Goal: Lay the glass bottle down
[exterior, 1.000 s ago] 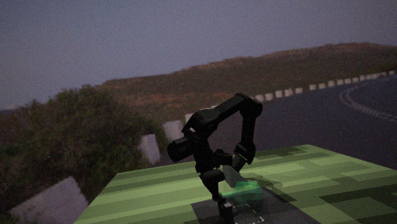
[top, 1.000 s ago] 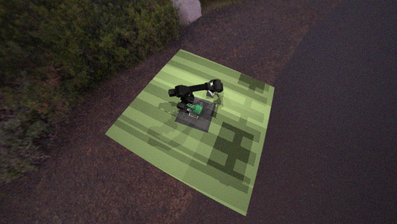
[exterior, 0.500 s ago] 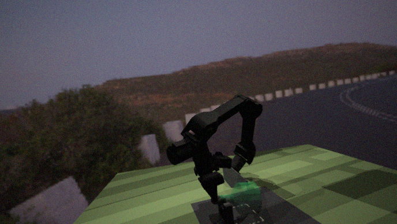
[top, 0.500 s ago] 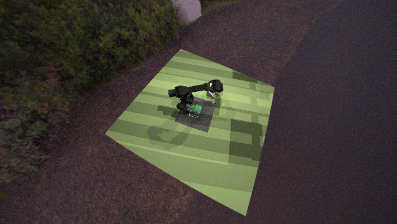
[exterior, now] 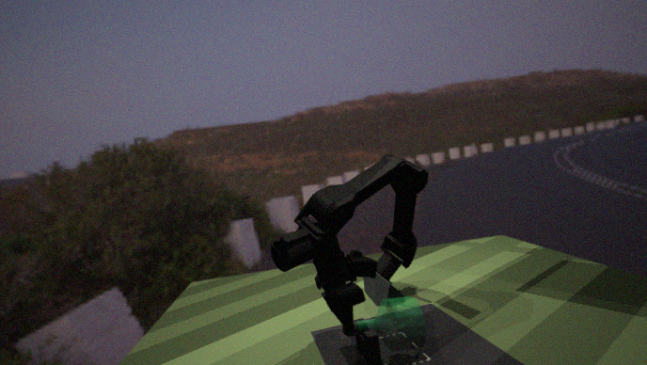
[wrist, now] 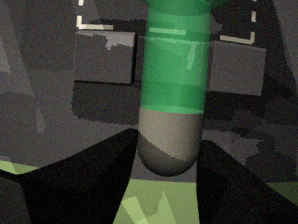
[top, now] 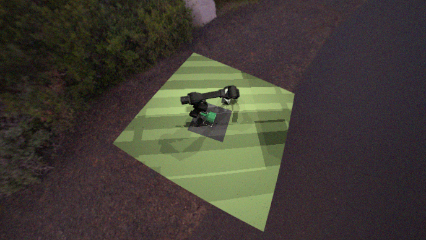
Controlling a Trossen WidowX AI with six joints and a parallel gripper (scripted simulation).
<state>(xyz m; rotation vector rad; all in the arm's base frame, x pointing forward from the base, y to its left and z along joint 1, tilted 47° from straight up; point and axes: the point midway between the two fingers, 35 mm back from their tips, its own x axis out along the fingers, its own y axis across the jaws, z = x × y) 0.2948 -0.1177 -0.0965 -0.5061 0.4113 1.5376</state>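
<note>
Now: gripper tip 5 cm to the right of the green glass bottle, 1 cm past it and 1 cm above it. The rest, counted from my gripper tip: dark grey mat: 11 cm to the left, 6 cm below, 1 cm behind.
</note>
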